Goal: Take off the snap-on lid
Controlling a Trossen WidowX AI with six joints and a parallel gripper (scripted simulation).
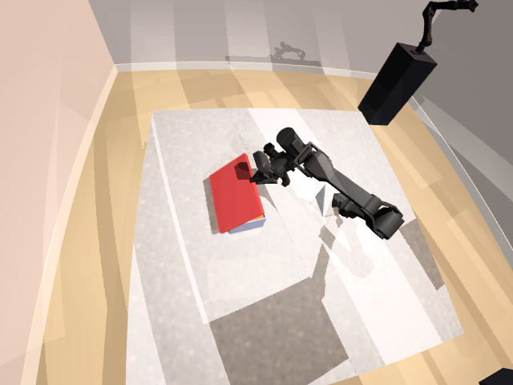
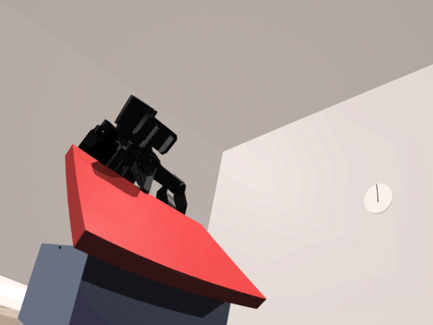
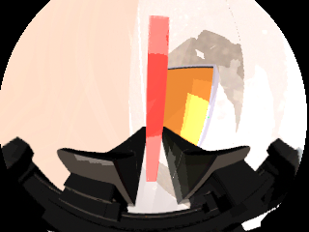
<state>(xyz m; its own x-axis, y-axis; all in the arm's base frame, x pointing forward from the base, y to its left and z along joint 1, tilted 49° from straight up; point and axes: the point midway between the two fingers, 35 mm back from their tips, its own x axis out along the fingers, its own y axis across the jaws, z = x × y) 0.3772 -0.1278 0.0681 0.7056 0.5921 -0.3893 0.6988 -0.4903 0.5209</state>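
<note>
Right now the red lid is 60 mm ahead of my gripper tip, 50 mm below it and 10 mm to the left of it. Also, from my gripper tip: storage box 160 mm below, 30 mm ahead.
</note>
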